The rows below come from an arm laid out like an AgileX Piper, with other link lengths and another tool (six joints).
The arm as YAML. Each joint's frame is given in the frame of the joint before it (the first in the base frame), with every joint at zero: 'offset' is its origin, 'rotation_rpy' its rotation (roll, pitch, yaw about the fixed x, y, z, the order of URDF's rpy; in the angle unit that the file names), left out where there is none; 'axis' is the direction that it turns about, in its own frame. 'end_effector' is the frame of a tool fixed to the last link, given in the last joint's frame.
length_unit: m
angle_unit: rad
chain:
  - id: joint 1
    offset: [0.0, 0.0, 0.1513]
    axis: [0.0, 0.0, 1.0]
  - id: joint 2
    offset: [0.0, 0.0, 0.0]
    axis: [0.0, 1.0, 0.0]
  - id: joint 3
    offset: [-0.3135, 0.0, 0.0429]
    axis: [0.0, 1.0, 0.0]
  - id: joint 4
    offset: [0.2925, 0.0, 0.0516]
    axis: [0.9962, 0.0, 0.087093]
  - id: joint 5
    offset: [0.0, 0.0, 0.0]
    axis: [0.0, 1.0, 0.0]
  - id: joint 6
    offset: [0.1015, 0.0, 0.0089]
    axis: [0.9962, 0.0, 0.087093]
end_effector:
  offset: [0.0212, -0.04, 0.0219]
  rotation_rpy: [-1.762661, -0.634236, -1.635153]
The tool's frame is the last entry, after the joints.
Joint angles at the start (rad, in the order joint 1, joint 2, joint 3, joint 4, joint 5, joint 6): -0.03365, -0.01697, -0.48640, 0.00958, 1.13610, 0.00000
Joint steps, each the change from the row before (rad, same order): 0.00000, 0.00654, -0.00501, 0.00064, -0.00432, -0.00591; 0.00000, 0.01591, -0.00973, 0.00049, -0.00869, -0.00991; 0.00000, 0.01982, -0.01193, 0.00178, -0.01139, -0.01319; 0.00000, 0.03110, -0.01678, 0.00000, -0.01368, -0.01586; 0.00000, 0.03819, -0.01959, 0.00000, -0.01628, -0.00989; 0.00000, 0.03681, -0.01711, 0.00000, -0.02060, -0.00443; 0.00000, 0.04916, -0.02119, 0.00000, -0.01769, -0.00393; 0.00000, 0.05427, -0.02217, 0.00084, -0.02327, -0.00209; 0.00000, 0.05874, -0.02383, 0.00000, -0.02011, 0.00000; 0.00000, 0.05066, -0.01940, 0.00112, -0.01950, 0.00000; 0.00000, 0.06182, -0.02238, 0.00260, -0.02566, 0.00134; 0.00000, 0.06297, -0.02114, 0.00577, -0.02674, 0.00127; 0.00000, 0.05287, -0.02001, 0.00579, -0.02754, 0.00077; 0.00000, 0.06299, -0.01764, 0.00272, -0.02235, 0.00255; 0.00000, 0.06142, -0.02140, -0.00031, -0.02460, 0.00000
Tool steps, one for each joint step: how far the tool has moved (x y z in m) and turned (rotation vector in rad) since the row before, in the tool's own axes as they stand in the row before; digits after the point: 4 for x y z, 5 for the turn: 0.0012, -0.0017, -0.0010, 0.00258, 0.00282, -0.00502; 0.0026, -0.0036, -0.0015, 0.00225, 0.00398, -0.00886; 0.0032, -0.0047, -0.0017, 0.00372, 0.00452, -0.01151; 0.0048, -0.0065, -0.0015, -0.00055, 0.00432, -0.01510; 0.0057, -0.0075, -0.0010, -0.00186, 0.00154, -0.00966; 0.0057, -0.0073, -0.0002, 0.00062, 0.00188, -0.00383; 0.0066, -0.0089, 0.0014, -0.00798, -0.00511, -0.00538; 0.0074, -0.0101, 0.0024, -0.00642, -0.00543, -0.00304; 0.0076, -0.0105, 0.0037, -0.01146, -0.00907, -0.00239; 0.0064, -0.0093, 0.0040, -0.00852, -0.00805, -0.00147; 0.0075, -0.0114, 0.0060, -0.00937, -0.01078, 0.00014; 0.0070, -0.0117, 0.0075, -0.00884, -0.01391, 0.00128; 0.0065, -0.0106, 0.0059, -0.00144, -0.00771, 0.00282; 0.0059, -0.0105, 0.0104, -0.01680, -0.01659, 0.00043; 0.0068, -0.0111, 0.0092, -0.01249, -0.00889, -0.00197
